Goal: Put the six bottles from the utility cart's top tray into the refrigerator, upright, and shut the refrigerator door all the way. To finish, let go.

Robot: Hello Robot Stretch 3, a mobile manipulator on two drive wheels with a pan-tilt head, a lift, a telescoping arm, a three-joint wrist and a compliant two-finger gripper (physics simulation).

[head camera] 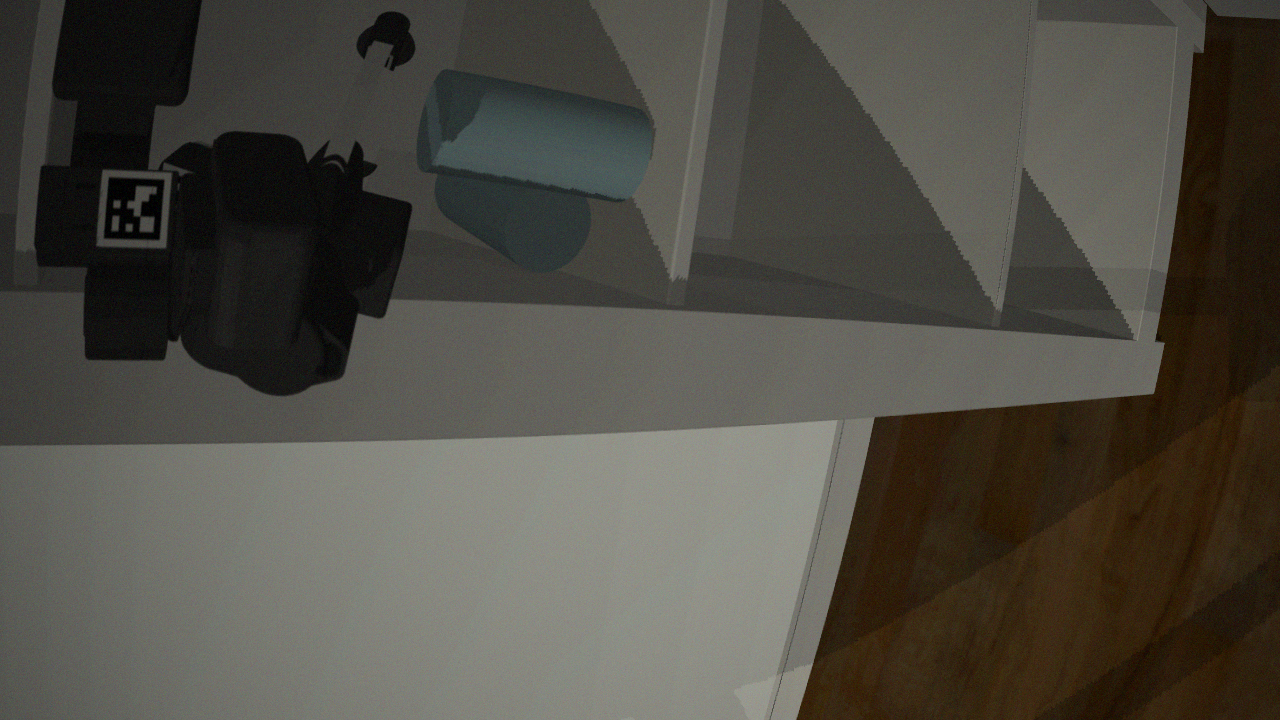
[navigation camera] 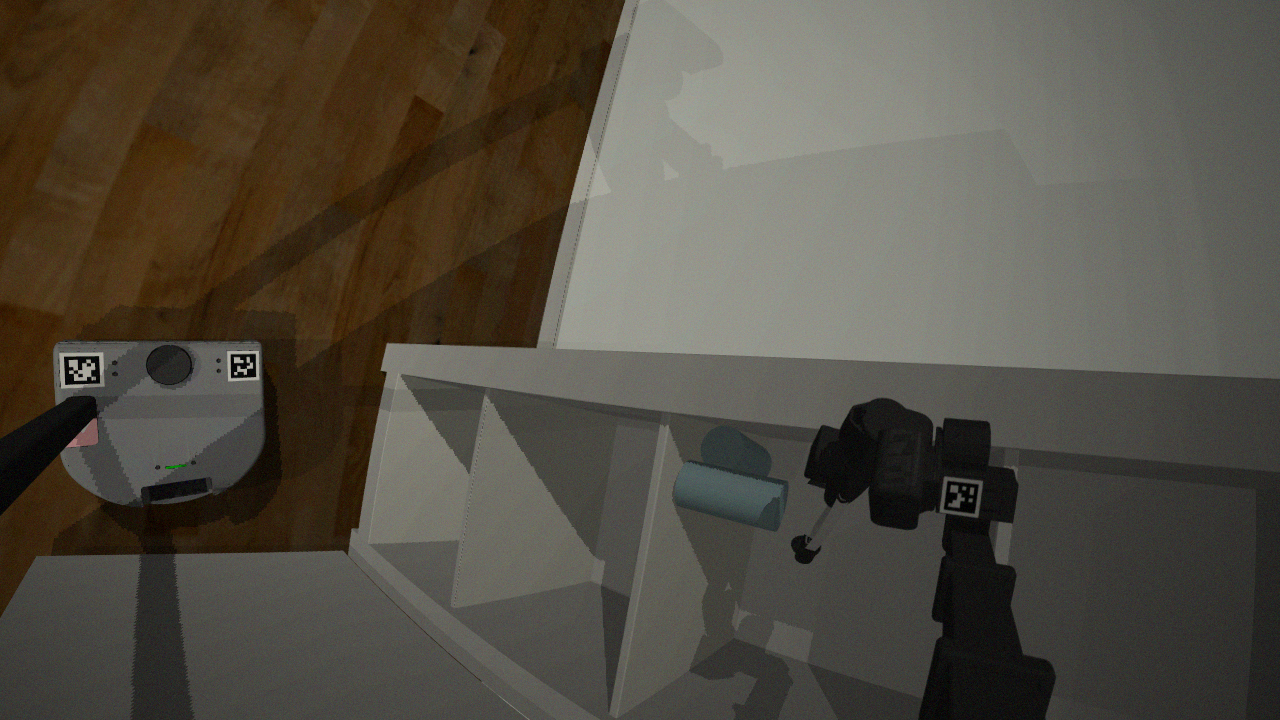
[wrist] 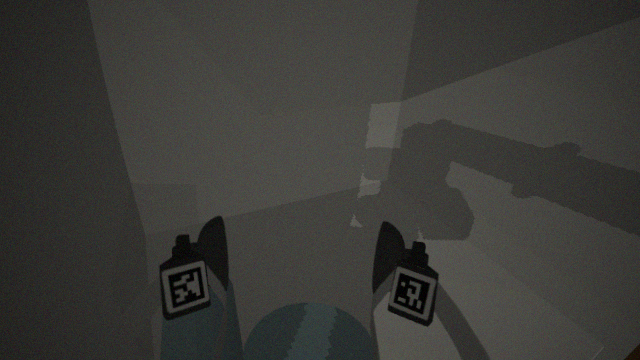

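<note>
Inside the refrigerator, a blue-green bottle stands upright on a shelf. A second blue-green bottle stands right beside it, partly hidden by the first. My gripper is open and empty, above the bottles; the first bottle's top shows low in the wrist view, below and between the fingers. In the head and navigation views the wrist hides part of the gripper. The utility cart and the other bottles do not show.
The refrigerator's long side edge runs close beside my wrist. A large white panel lies beyond it. More shelves divide the refrigerator below the bottles. My base stands on the wooden floor. A grey panel shows nearby.
</note>
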